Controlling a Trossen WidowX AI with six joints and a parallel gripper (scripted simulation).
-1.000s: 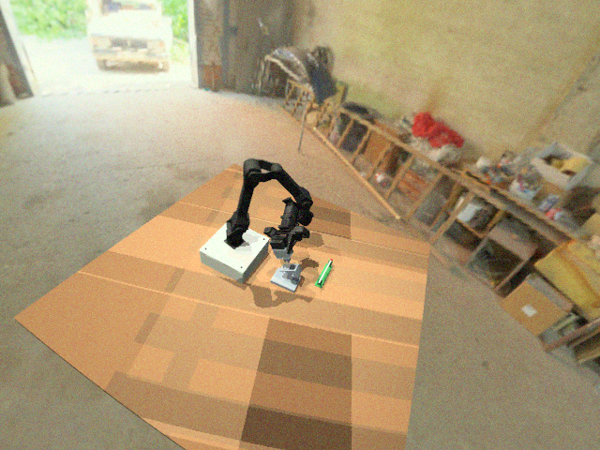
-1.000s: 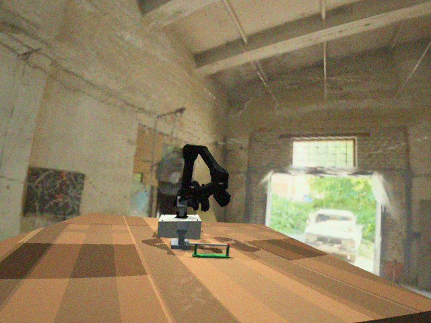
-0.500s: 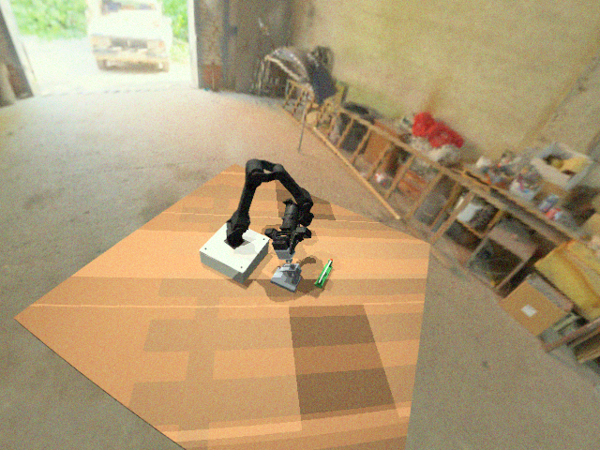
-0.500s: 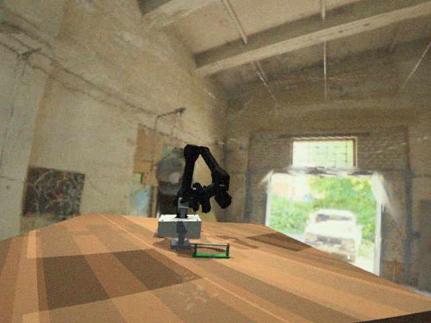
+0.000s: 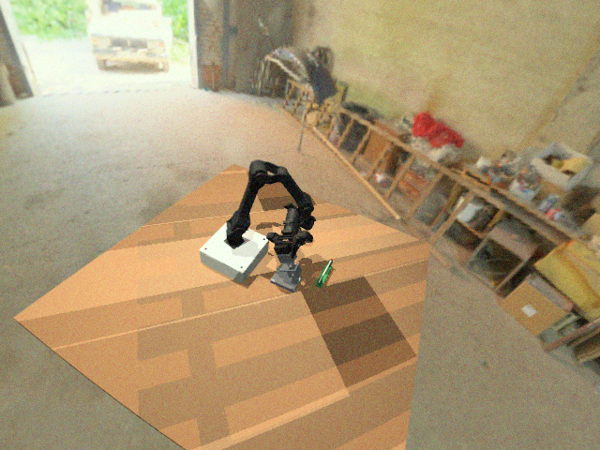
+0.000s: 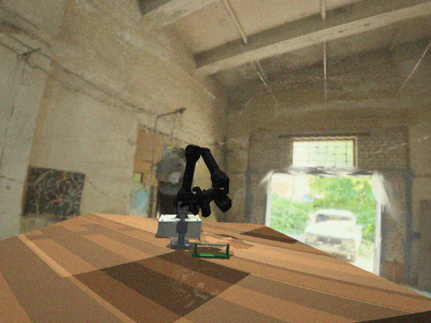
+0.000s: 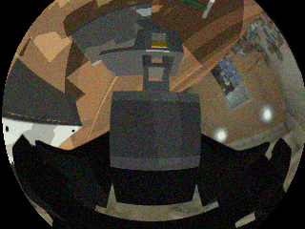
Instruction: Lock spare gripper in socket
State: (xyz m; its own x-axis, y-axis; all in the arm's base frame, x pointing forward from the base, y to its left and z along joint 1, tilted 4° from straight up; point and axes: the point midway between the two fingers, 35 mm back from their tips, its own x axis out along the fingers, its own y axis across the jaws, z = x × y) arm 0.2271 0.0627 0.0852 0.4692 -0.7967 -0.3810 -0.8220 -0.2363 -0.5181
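Right now the green cradle is 160 mm to the left of my gripper tip, 130 mm below it and 120 mm ahead of it. Also, from my gripper tip: spare gripper (10 mm to the left); then socket (100 mm below, 20 mm to the left, 20 mm ahead).
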